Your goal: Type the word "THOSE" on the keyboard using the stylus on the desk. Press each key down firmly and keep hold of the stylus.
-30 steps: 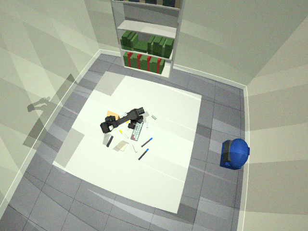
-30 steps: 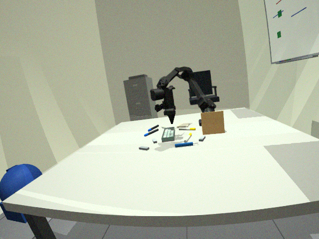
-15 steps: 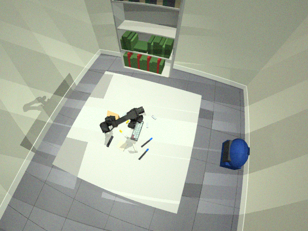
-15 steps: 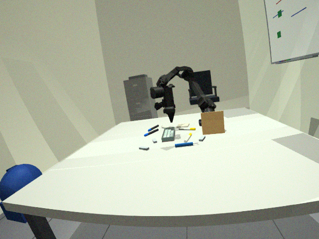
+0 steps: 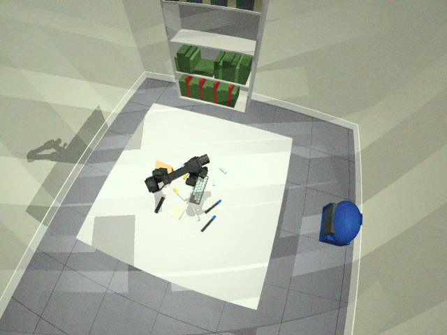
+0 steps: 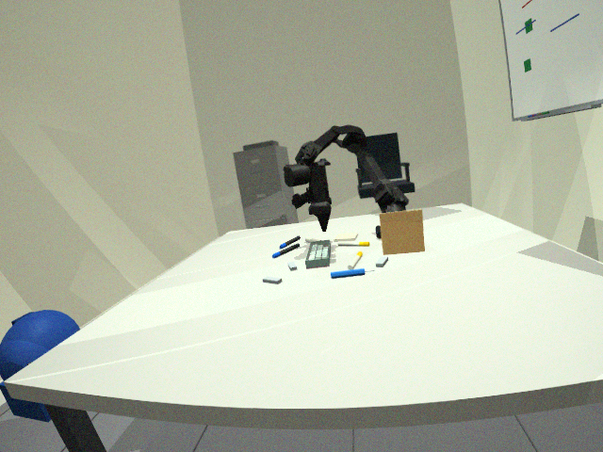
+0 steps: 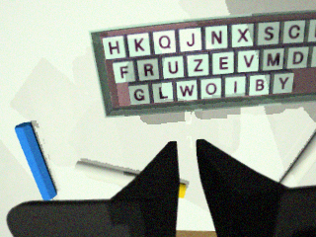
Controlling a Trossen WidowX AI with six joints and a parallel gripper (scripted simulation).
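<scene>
Right now my gripper tip is 170 mm to the right of the blue stylus, 90 mm above it and 80 mm past it.
</scene>
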